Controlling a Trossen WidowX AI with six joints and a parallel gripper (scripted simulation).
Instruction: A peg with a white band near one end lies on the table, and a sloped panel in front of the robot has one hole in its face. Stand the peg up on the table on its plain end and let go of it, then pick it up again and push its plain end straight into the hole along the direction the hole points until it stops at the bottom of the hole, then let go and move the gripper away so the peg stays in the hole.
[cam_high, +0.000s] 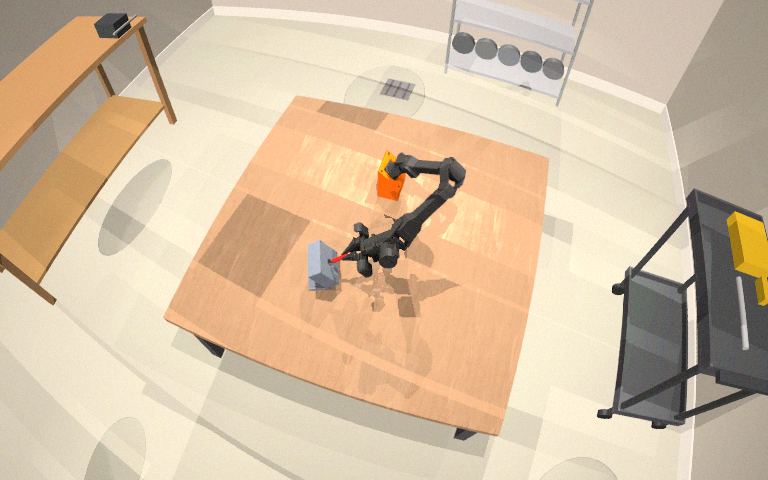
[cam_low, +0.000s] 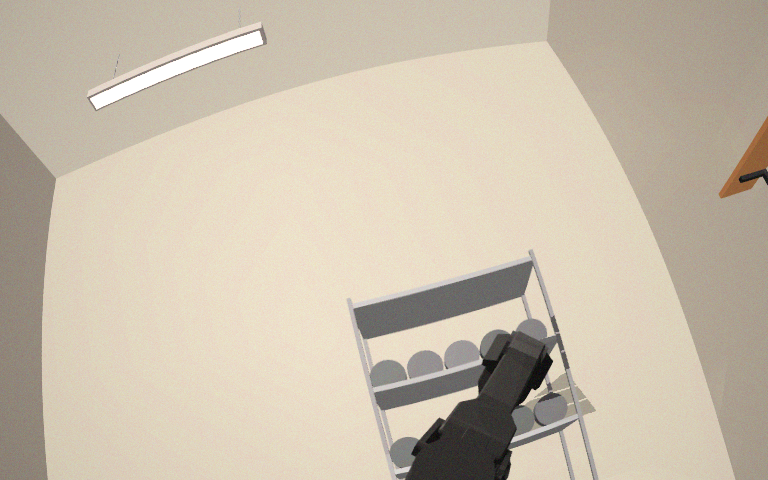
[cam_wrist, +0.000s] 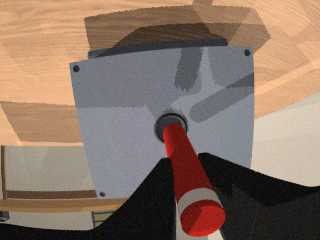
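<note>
My gripper tip is now 1 cm to the right of the red peg, 1 cm below it and 1 cm past it. Also, from my gripper tip: grey sloped panel: 6 cm to the right, 4 cm below, 3 cm ahead.
</note>
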